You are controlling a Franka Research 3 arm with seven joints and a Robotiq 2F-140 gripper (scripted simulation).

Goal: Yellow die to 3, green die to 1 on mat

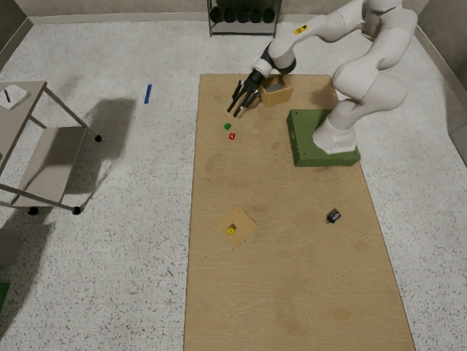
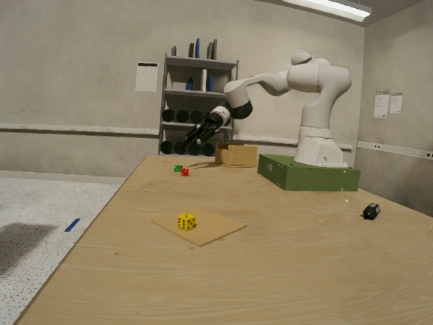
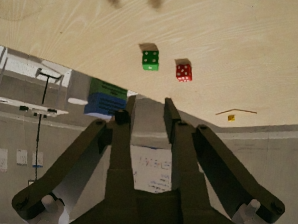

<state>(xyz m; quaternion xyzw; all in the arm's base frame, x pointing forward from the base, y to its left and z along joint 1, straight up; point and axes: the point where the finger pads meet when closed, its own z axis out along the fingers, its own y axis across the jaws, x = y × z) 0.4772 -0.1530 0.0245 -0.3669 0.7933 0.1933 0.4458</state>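
Right now my hand is 40 mm short of the green die, 40 mm to the right of it and 100 mm above it. Round my hand: wooden box (240 mm behind, 210 mm to the right, 60 mm below); then tan mat (20 mm behind, 590 mm to the left, 110 mm below); then red die (10 mm ahead, 110 mm to the left, 100 mm below).
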